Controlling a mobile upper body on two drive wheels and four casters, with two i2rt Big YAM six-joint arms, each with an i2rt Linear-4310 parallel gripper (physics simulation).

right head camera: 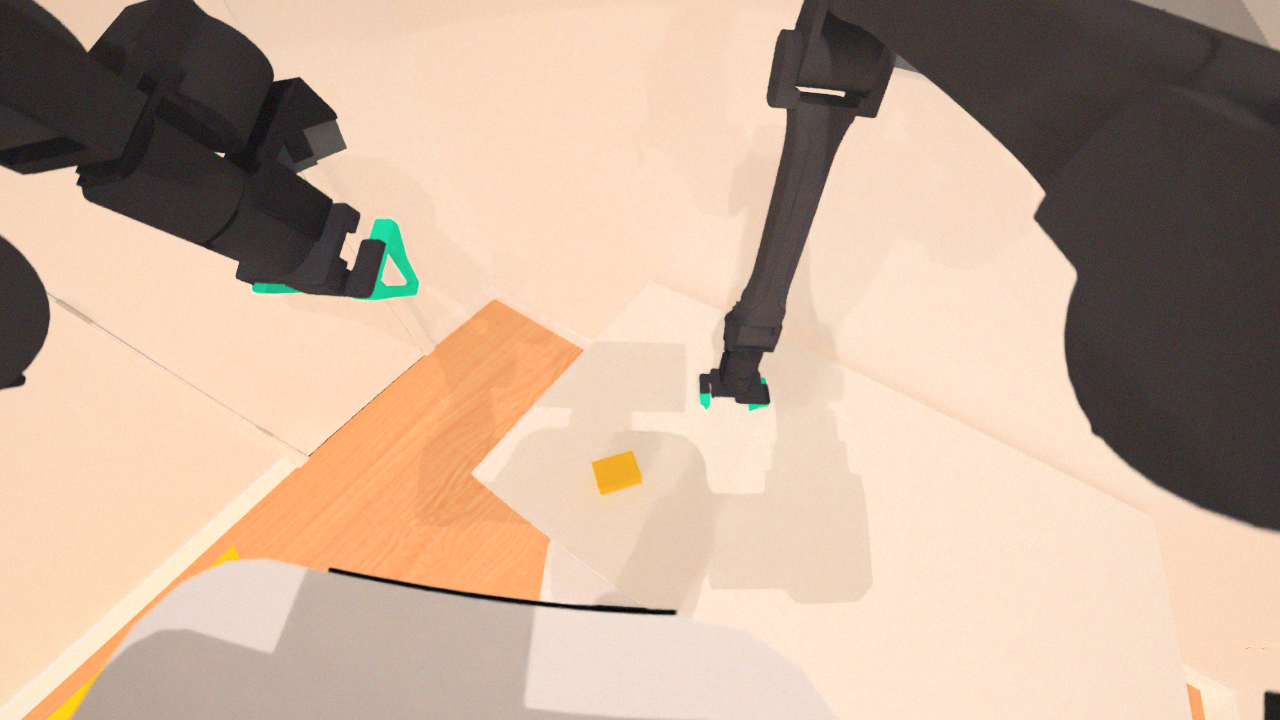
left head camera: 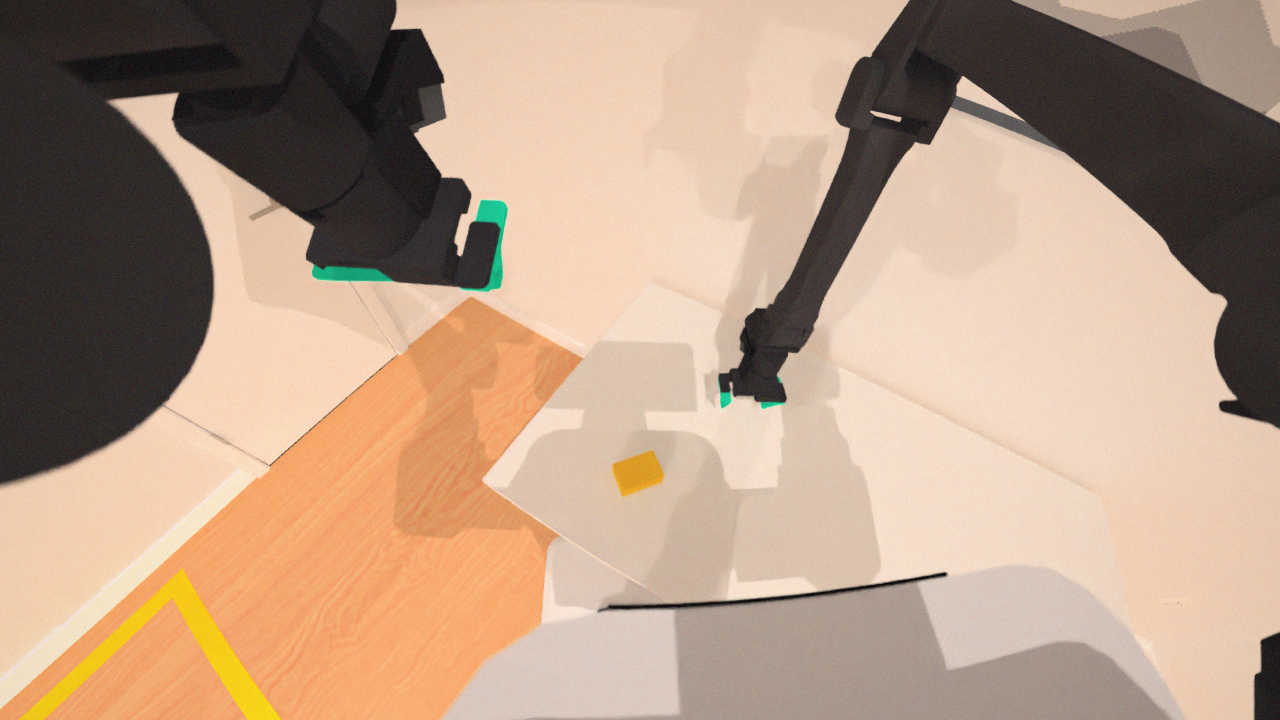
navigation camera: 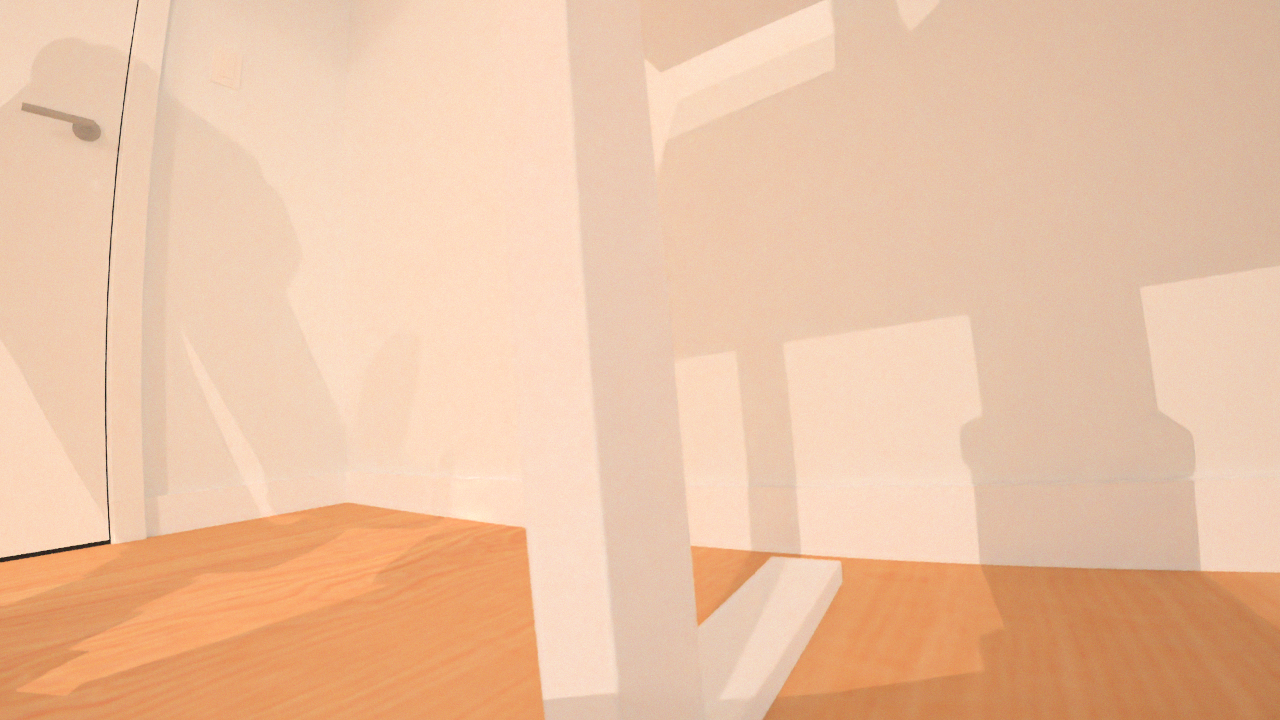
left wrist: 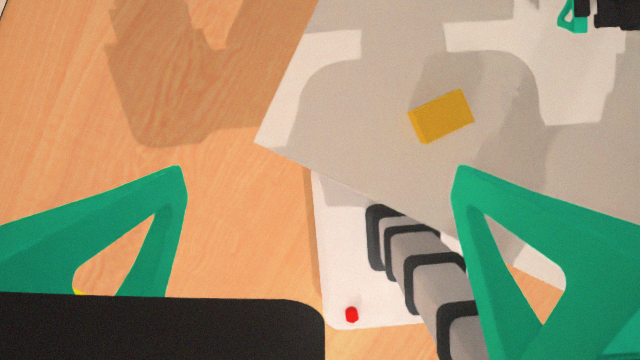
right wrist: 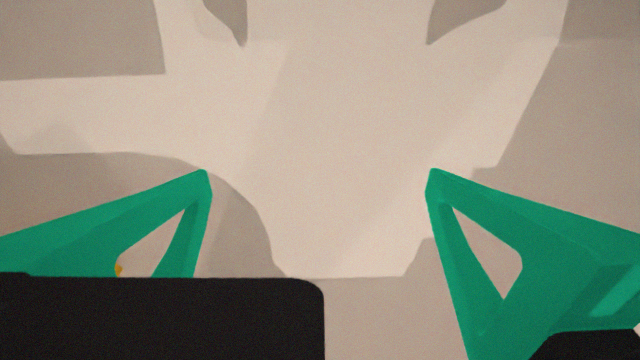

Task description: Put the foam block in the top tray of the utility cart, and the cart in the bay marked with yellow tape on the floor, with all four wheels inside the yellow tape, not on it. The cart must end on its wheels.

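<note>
The orange-yellow foam block lies flat on the white table, near its left corner; a sliver of the block shows in the right wrist view. My right gripper is open and empty, pointing down above the table, up and right of the block in the head views. My left gripper is open and empty, farther left. Part of the yellow tape shows at lower left. The utility cart does not show.
The table's white leg and foot stand close before the navigation camera. A door is at the left, with walls behind the table. My white base reaches partly under the table edge in the left wrist view.
</note>
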